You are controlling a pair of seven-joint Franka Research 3 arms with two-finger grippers.
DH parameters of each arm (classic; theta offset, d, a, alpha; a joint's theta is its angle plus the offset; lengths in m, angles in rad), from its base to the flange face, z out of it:
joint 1: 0 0.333 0 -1.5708
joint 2: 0 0 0 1.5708
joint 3: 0 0.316 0.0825 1.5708
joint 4: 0 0 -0.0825 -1.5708
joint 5: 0 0.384 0 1.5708
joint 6: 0 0 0.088 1.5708
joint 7: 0 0.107 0 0
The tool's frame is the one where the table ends.
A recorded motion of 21 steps. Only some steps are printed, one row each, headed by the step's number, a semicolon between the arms.
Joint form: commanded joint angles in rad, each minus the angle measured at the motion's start. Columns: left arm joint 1, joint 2, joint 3, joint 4, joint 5, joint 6, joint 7; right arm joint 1, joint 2, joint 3, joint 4, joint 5, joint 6, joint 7.
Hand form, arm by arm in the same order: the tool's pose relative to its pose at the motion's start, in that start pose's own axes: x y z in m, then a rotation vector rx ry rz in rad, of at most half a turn. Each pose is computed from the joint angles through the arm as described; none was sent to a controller.
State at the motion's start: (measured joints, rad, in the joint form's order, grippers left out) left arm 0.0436 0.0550 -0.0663 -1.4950 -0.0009 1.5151 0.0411; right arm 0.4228 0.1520 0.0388 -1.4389 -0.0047 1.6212 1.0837
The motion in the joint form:
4: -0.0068 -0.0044 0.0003 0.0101 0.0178 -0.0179 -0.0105; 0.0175 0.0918 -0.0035 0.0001 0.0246 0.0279 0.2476
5: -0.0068 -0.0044 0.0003 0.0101 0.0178 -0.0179 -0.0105; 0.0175 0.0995 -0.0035 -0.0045 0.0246 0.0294 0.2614
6: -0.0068 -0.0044 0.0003 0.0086 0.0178 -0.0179 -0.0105; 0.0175 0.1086 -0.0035 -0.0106 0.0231 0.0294 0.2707
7: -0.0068 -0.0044 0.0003 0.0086 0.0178 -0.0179 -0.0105; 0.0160 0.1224 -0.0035 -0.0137 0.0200 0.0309 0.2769
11: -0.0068 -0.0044 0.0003 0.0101 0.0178 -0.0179 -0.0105; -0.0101 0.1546 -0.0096 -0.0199 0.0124 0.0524 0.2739
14: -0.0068 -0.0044 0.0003 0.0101 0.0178 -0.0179 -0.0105; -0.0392 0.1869 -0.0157 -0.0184 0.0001 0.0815 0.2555
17: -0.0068 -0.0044 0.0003 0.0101 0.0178 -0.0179 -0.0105; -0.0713 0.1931 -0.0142 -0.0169 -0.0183 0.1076 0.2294
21: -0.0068 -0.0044 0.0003 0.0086 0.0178 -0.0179 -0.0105; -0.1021 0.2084 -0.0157 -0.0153 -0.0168 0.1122 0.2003
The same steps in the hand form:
4: -0.0032 0.0019 -0.0056 0.0182 -0.0040 -0.0053; 0.0017 -0.0258 0.0550 -0.0503 -0.0482 0.2364
5: -0.0032 0.0019 -0.0056 0.0182 -0.0040 -0.0053; 0.0023 -0.0269 0.0620 -0.0607 -0.0518 0.2503
6: -0.0032 0.0019 -0.0049 0.0181 -0.0055 -0.0053; 0.0030 -0.0278 0.0707 -0.0757 -0.0555 0.2595
7: -0.0032 0.0019 -0.0049 0.0181 -0.0055 -0.0053; 0.0052 -0.0292 0.0809 -0.0913 -0.0580 0.2670
11: -0.0032 0.0019 -0.0056 0.0182 -0.0040 -0.0053; 0.0271 -0.0254 0.1030 -0.1095 -0.0569 0.2953
14: -0.0032 0.0019 -0.0056 0.0182 -0.0040 -0.0053; 0.0517 -0.0205 0.1212 -0.1149 -0.0472 0.3100
17: -0.0032 0.0019 -0.0056 0.0182 -0.0040 -0.0053; 0.0723 -0.0122 0.1225 -0.1012 -0.0249 0.3109
21: -0.0032 0.0019 -0.0049 0.0181 -0.0055 -0.0053; 0.0913 -0.0026 0.1315 -0.1083 -0.0322 0.3142

